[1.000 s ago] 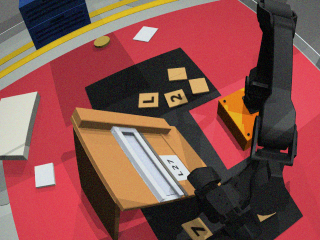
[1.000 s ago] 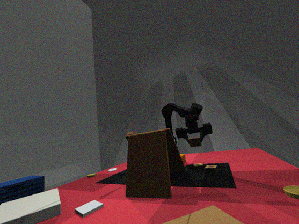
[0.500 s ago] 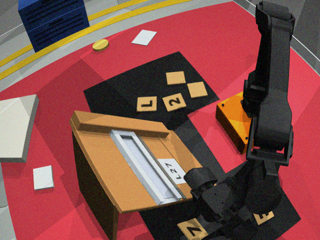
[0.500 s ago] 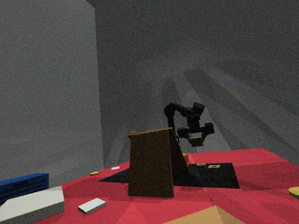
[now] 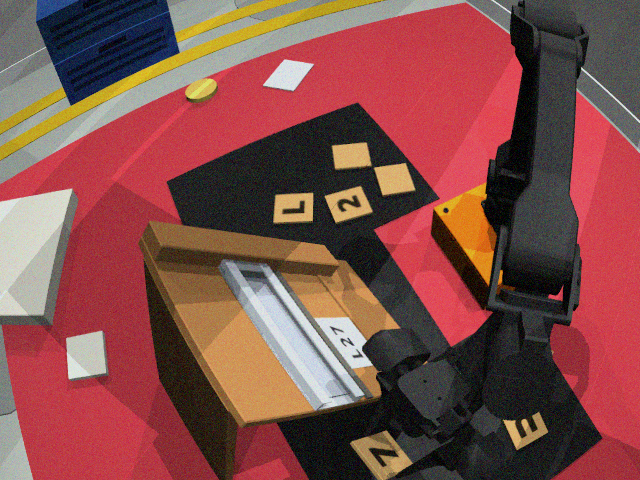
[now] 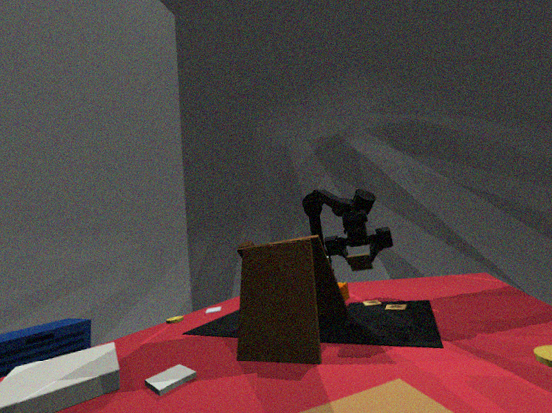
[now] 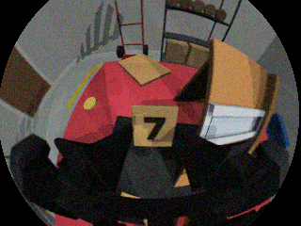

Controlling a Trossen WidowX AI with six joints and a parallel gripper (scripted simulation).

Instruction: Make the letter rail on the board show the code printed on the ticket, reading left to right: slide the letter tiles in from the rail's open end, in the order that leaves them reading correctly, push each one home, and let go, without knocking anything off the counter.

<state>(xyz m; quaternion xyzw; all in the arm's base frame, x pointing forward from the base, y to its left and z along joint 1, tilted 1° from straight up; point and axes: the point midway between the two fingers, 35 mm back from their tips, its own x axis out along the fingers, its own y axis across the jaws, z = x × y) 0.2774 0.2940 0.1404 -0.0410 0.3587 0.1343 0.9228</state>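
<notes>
Now: the white ticket 17 cm to the right of my gripper tip, 7 cm below it and 1 cm behind it. Also, from my gripper tip: small white block: 38 cm ahead, 30 cm to the right, 17 cm below; 7 tile: right at my gripper tip; black mat: 27 cm to the right, 17 cm below, 10 cm behind.
</notes>
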